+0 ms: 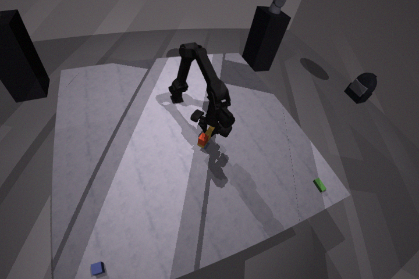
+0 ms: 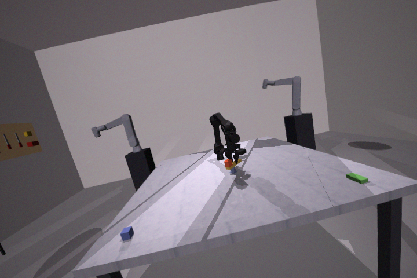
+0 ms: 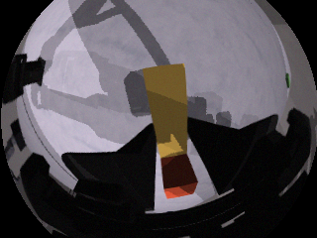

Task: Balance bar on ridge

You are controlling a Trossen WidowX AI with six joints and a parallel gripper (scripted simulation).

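Now: the yellow bar 2 cm ahead of my gripper tip, 3 cm to the right of it and 1 cm above it. Also, from my gripper tip: blue cube 41 cm ahead, 56 cm to the right, 3 cm below; then green flat block 41 cm ahead, 44 cm to the left, 4 cm below.
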